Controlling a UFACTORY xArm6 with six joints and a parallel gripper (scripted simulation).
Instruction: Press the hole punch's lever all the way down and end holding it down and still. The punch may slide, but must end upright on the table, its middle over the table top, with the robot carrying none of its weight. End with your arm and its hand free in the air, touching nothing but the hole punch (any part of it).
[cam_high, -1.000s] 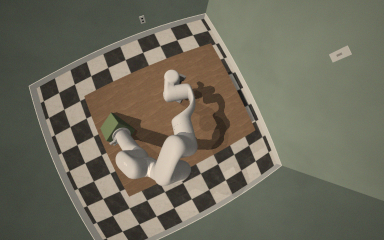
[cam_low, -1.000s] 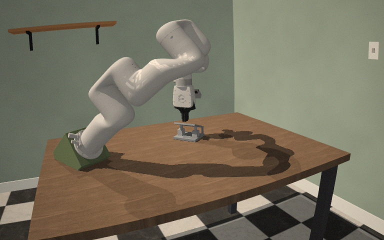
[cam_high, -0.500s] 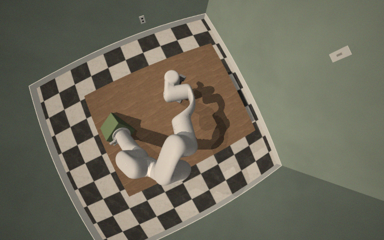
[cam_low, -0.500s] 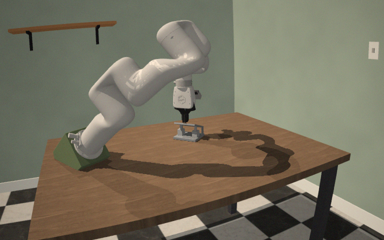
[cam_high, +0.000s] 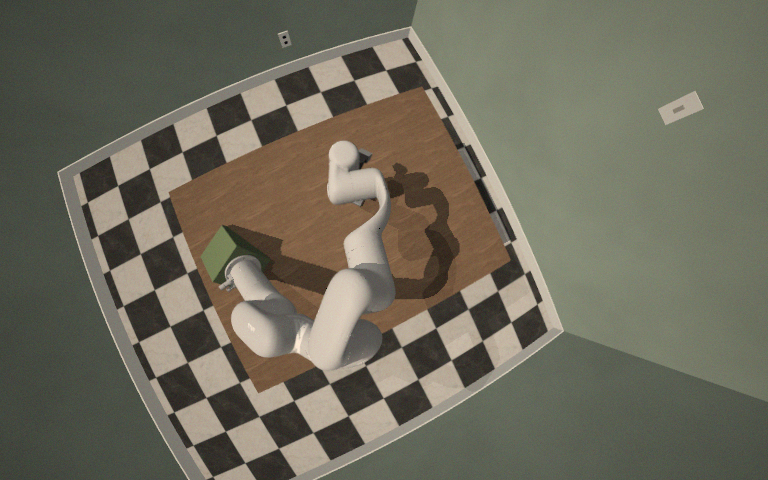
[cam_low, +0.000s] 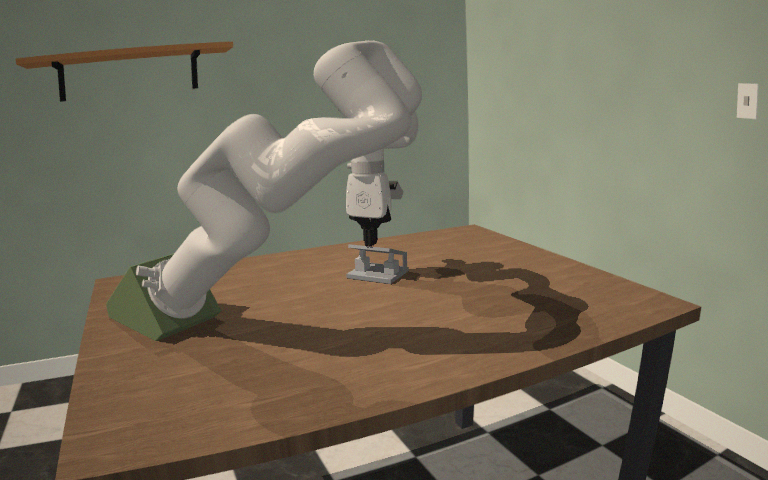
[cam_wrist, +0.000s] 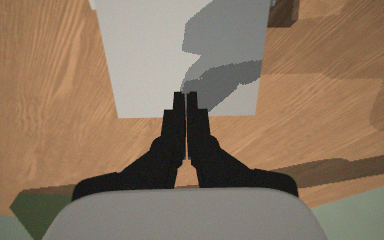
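Now: the hole punch 30 mm ahead of my hand, 20 mm to the left of it and 70 mm below it.
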